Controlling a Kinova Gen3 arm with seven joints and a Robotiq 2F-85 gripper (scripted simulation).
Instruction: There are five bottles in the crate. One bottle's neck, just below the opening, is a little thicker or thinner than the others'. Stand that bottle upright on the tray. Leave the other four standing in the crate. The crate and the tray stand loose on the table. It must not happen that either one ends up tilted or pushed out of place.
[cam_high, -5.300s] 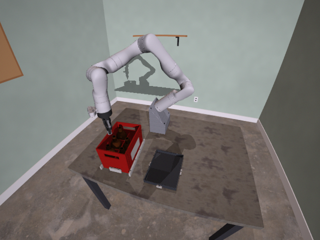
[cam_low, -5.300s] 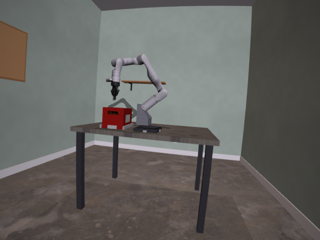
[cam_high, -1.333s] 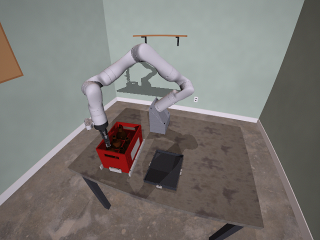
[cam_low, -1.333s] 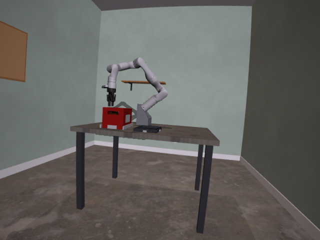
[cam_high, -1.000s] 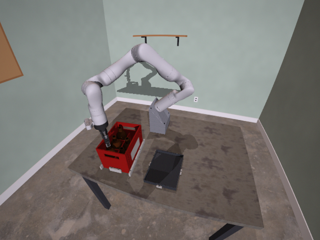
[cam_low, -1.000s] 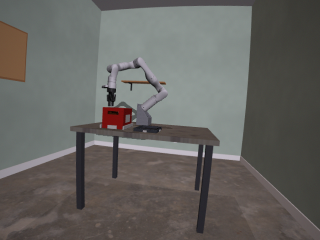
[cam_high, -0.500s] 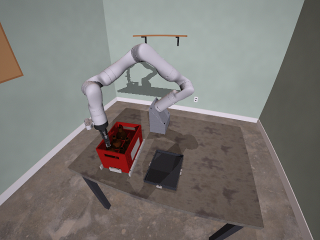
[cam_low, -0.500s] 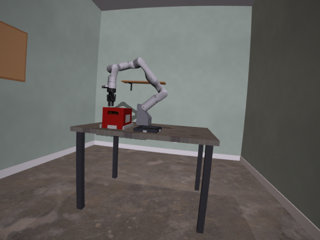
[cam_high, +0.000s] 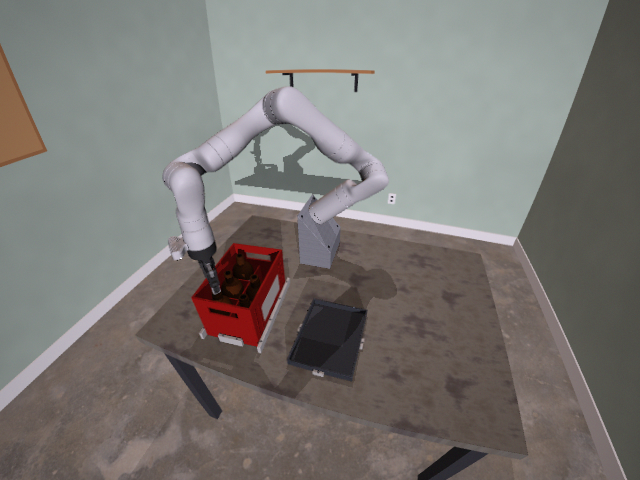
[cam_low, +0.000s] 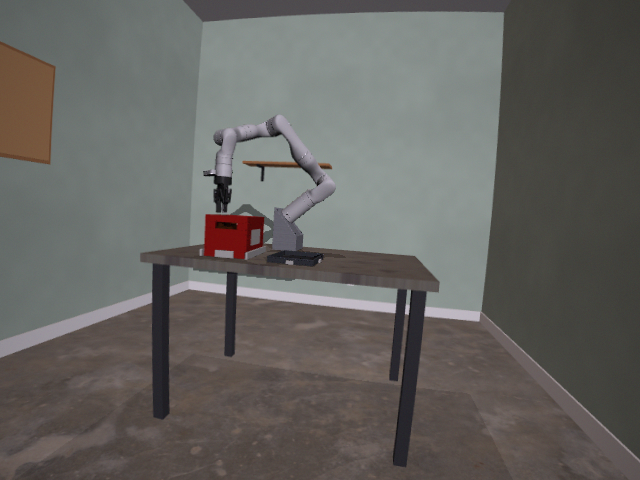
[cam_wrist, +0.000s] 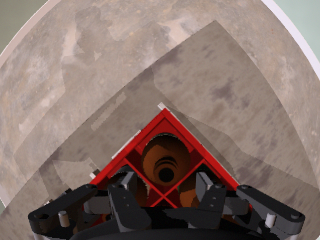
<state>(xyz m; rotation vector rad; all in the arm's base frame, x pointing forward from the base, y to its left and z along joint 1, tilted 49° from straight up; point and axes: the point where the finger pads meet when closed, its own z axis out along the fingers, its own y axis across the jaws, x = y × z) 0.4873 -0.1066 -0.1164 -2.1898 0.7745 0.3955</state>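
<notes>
Right now the crate is 9 cm behind my hand, 4 cm to the left of it and 12 cm below it. Round my hand: dark tray 6 cm behind, 34 cm to the left, 19 cm below.
</notes>
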